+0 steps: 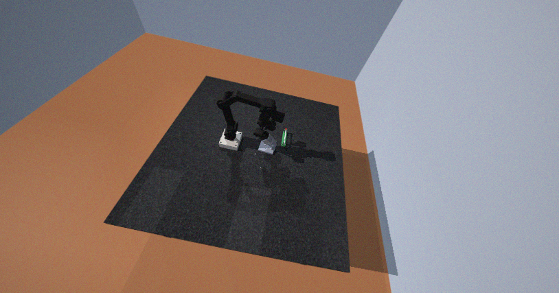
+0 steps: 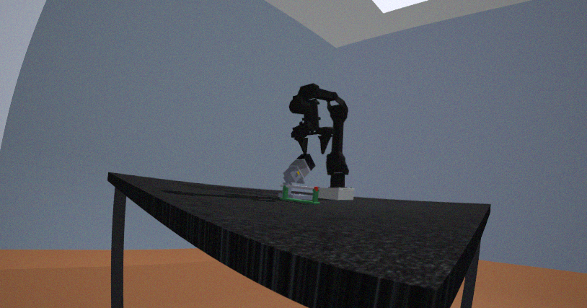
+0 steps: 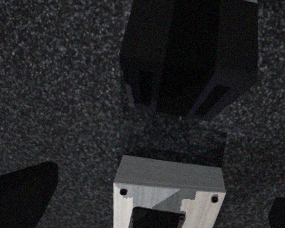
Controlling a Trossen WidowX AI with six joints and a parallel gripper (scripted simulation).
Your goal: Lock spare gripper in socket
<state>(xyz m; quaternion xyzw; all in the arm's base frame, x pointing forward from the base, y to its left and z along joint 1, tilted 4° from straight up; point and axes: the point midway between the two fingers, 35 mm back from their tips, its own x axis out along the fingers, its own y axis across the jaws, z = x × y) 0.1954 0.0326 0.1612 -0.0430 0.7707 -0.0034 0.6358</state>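
Right now my gripper tip is 18 cm short of the green cradle, 15 cm above it and 13 cm to the right of it. Round my gripper tip: spare gripper: 7 cm ahead, 6 cm below; grey mount: 12 cm below, 10 cm ahead, 1 cm to the left.
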